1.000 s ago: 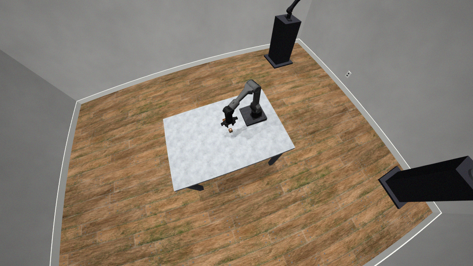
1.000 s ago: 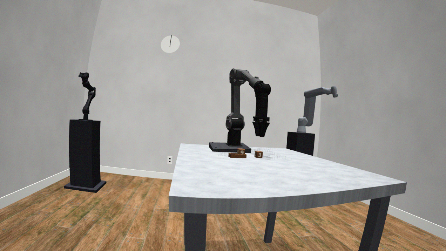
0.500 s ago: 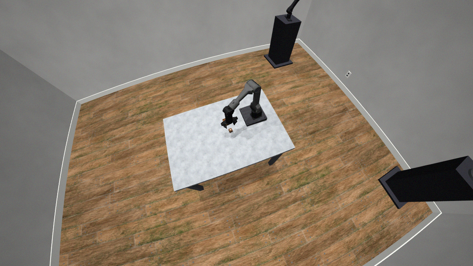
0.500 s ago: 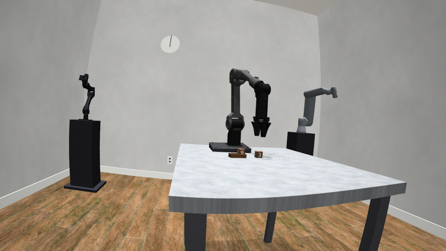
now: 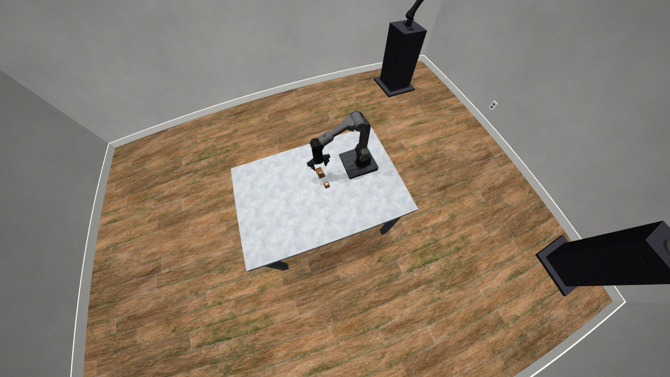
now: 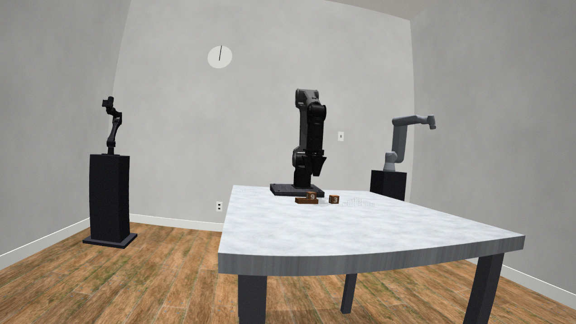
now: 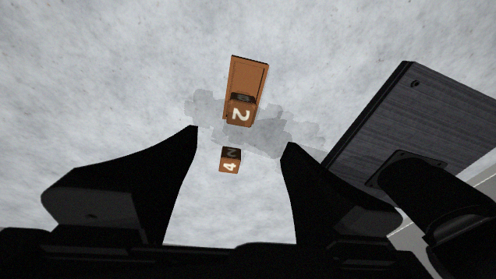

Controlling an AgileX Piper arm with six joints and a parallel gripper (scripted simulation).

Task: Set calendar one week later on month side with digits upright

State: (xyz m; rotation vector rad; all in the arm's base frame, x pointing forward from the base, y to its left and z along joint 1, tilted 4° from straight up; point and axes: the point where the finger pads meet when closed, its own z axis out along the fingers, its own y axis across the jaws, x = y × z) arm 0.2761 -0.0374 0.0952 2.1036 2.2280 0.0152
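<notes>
Right now my hand is 1 cm to the left of the tray and 10 cm above it. From my hand the other things lie so: brown cube: 9 cm to the left, 9 cm below.
</notes>
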